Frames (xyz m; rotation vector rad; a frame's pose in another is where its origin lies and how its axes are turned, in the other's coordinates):
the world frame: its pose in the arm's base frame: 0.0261 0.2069 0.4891 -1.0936 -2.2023 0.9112
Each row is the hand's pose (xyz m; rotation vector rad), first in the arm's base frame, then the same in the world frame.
Working: the arm's base frame: its pose in the world frame: -0.2283 0.2623 0.4022 1.0936 2.2023 -0.9112

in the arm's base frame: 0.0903 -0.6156 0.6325 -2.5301 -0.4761 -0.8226
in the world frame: -0.6939 -0.4466 0.1419 -1.0952 1.3738 1.2850
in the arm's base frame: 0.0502 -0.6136 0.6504 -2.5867 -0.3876 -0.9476
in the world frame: -0.6679 -0.4785 0.1573 -1.2089 1.3885 1.3606
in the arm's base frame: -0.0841 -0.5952 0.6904 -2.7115 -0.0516 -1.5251
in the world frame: -0.5739 -0.5651 0.2177 -1.7323 1.3896 1.5891
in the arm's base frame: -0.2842 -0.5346 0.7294 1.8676 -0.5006 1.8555
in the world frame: -0.4094 -0.6636 0.3097 2.1506 -1.0302 -1.5084
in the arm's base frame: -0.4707 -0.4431 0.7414 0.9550 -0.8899 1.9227
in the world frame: -0.2307 -0.7213 0.3993 1.8343 -0.4862 -0.9382
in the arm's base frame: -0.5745 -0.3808 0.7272 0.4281 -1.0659 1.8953
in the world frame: -0.1248 -0.7327 0.4587 1.5915 -0.2604 -0.6067
